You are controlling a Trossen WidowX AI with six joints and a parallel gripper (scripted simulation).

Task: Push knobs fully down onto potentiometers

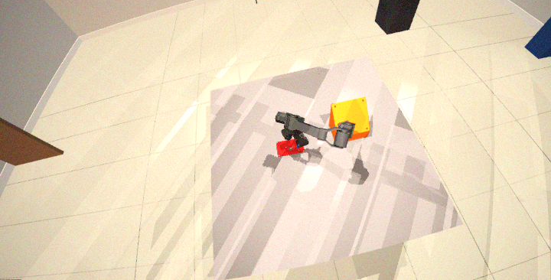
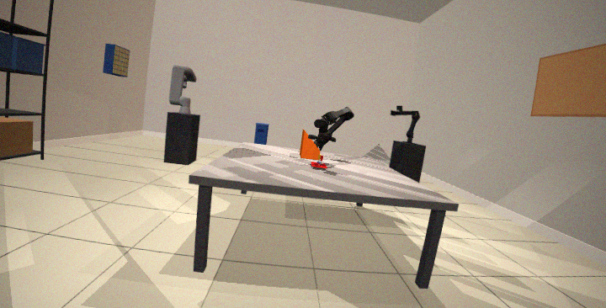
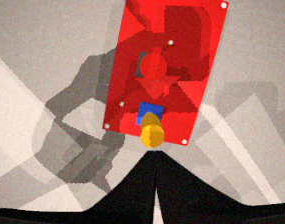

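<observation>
The potentiometer knob lies 50 mm below my gripper tip. Also, from my gripper tip: red knob: 50 mm ahead, 10 mm to the left, 40 mm below.
</observation>
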